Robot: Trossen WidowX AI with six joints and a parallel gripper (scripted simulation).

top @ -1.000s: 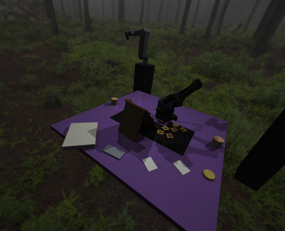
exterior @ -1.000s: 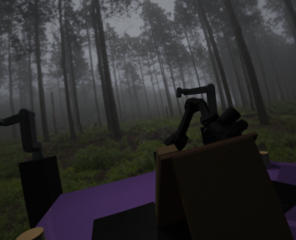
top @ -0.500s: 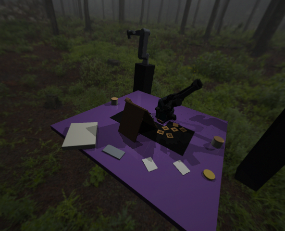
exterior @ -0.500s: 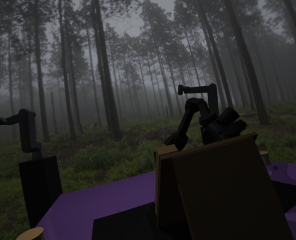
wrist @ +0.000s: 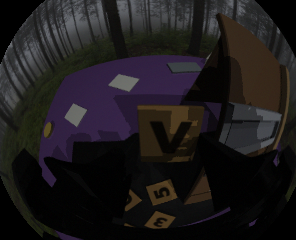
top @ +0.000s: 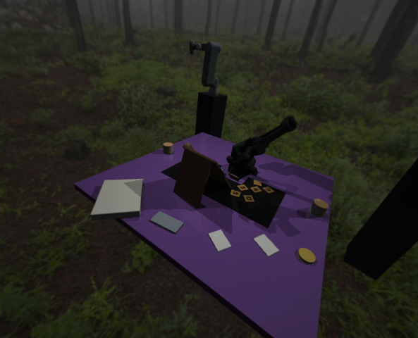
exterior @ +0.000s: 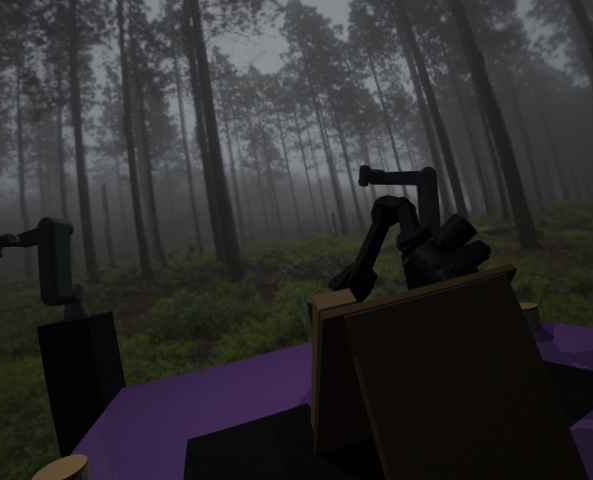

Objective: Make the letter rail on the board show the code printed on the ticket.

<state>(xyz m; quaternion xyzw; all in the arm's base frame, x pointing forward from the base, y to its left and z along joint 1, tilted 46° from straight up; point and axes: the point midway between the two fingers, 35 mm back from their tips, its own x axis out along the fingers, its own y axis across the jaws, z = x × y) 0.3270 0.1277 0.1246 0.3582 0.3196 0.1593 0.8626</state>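
Right now my gripper tip is 6 cm past the white ticket, 15 cm to the left of it and 9 cm above it. Also, from my gripper tip: black mat 15 cm behind, 15 cm to the right, 17 cm below; grey card 37 cm ahead, 10 cm to the right, 16 cm below; tan letter tile marked v right at my gripper tip.
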